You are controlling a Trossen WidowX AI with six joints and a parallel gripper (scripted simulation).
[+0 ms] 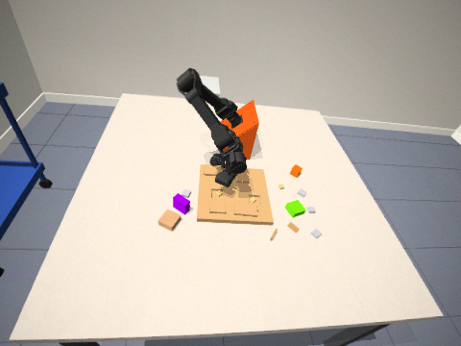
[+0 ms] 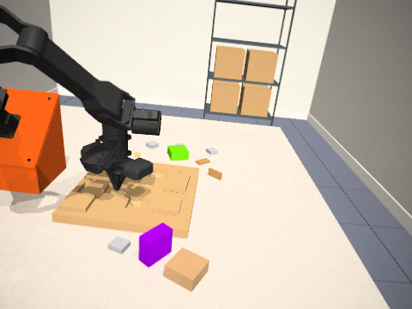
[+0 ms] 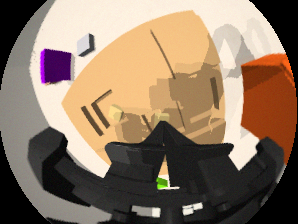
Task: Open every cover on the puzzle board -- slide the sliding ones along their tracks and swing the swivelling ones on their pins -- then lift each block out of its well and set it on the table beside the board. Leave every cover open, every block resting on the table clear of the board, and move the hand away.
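My gripper tip is 4 cm short of the tan puzzle board. Also, from my gripper tip: green block 28 cm to the left, 11 cm ahead, 1 cm below; grey piece 18 cm to the right, 6 cm ahead, 1 cm below; purple block 19 cm to the right, 14 cm ahead, 1 cm above.
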